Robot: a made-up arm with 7 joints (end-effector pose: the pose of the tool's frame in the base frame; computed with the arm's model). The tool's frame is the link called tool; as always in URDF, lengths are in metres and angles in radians. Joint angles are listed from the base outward.
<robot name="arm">
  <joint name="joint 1" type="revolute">
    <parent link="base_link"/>
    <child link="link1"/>
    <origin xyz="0.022 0.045 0.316" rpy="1.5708 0 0"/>
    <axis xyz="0 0 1"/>
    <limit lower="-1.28" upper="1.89"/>
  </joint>
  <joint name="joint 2" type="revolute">
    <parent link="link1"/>
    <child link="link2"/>
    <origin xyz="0.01 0 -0.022" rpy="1.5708 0 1.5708"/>
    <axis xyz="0 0 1"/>
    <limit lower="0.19" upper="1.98"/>
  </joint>
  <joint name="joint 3" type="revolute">
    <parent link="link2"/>
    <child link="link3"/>
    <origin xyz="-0.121 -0.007 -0.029" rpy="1.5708 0 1.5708"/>
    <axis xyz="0 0 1"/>
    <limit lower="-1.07" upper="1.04"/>
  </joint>
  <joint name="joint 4" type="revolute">
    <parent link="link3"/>
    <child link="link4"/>
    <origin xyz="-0.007 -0.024 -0.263" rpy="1.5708 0 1.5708"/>
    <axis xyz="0 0 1"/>
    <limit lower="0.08" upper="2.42"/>
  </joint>
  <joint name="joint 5" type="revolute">
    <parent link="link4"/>
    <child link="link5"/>
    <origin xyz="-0.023 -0.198 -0.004" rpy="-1.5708 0 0"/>
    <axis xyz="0 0 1"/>
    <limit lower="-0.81" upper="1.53"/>
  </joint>
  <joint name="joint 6" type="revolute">
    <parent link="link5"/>
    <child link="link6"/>
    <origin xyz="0.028 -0.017 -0.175" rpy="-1.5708 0 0"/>
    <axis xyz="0 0 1"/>
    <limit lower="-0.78" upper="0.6"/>
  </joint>
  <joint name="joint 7" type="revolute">
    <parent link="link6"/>
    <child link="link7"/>
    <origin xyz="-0.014 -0.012 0.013" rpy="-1.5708 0 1.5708"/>
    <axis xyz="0 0 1"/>
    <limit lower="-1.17" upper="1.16"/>
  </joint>
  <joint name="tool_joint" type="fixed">
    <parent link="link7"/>
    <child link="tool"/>
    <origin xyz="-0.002 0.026 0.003" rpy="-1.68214 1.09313 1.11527"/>
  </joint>
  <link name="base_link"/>
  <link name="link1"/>
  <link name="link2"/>
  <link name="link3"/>
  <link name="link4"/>
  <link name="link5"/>
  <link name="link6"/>
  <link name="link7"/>
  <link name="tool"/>
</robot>
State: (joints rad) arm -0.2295 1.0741 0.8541 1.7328 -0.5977 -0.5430 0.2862
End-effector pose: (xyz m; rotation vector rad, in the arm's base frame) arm 0.2434 0.5065 0.3173 2.2698 -1.2384 -1.4574
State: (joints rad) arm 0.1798 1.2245 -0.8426 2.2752 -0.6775 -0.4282 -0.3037
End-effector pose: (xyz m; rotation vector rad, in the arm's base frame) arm 0.2219 0.1508 0.0878 -0.8222 2.5214 1.6533
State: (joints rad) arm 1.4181 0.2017 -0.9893 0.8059 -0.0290 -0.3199 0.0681
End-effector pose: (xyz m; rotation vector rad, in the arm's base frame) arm 0.7011 0.0081 0.3020 1.1550 -2.2119 -1.0977
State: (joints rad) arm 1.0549 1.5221 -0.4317 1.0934 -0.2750 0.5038 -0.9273
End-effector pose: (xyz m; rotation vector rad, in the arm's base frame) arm 0.2787 0.6322 0.4528 3.0364 -0.1854 0.5929
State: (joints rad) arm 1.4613 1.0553 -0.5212 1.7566 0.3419 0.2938 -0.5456
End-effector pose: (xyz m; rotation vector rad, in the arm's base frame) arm 0.3551 0.2602 0.5498 1.7460 -2.1543 0.4396
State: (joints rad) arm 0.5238 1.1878 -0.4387 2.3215 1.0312 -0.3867 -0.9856
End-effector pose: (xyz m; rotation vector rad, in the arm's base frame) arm 0.2765 0.1431 0.3158 0.4193 -2.0098 0.4384
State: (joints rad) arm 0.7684 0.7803 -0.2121 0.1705 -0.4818 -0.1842 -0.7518
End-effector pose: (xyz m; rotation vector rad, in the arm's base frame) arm 0.4009 0.5948 -0.0839 2.1698 -0.5118 -0.2284
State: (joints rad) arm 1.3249 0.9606 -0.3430 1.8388 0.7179 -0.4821 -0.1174
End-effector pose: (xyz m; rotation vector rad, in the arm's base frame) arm 0.3389 0.2353 0.5382 -0.7028 2.9580 -0.0462
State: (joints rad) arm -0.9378 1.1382 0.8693 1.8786 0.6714 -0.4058 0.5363
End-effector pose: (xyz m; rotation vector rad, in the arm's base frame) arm 0.2177 0.4251 0.2229 0.7504 -1.6847 -1.0809
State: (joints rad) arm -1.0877 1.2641 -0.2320 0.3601 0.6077 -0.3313 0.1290
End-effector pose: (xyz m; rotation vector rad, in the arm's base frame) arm -0.1568 0.7487 0.1333 1.0956 0.4180 -1.0397
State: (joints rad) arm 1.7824 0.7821 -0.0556 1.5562 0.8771 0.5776 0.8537
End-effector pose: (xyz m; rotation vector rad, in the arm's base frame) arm 0.2128 0.3413 0.6578 0.4062 -2.6720 -0.9078
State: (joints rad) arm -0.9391 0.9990 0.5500 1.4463 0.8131 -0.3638 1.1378
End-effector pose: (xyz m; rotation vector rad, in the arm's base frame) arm 0.0951 0.5317 0.0595 0.1123 -1.1812 -1.0096
